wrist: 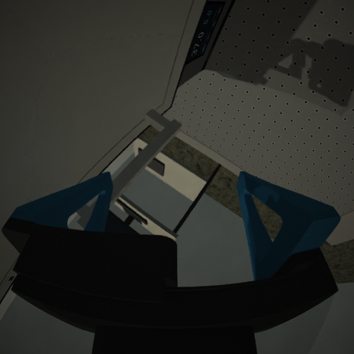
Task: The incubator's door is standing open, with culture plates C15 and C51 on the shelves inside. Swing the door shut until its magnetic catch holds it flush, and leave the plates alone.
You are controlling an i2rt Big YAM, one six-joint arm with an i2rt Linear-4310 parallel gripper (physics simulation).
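The incubator's door [95,85] is a large grey panel filling the upper left of the wrist view. Its straight bar handle [149,152] stands out near the door's edge and slants down toward the left fingertip. The incubator's dark display strip [199,45], reading 37.0, shows beyond the door's edge. Whether the door sits flush cannot be told. My gripper [174,178] is open with nothing between its blue fingers. The left fingertip overlaps the handle's lower end in view; contact cannot be told. Plates C15 and C51 do not show.
A perforated pale board [270,122] spans the right side, with the arm's dark shadow across its upper part. Below its edge are a speckled brown-grey surface [225,187], and a cream and grey object [185,182] with dark fittings, seen between the fingers.
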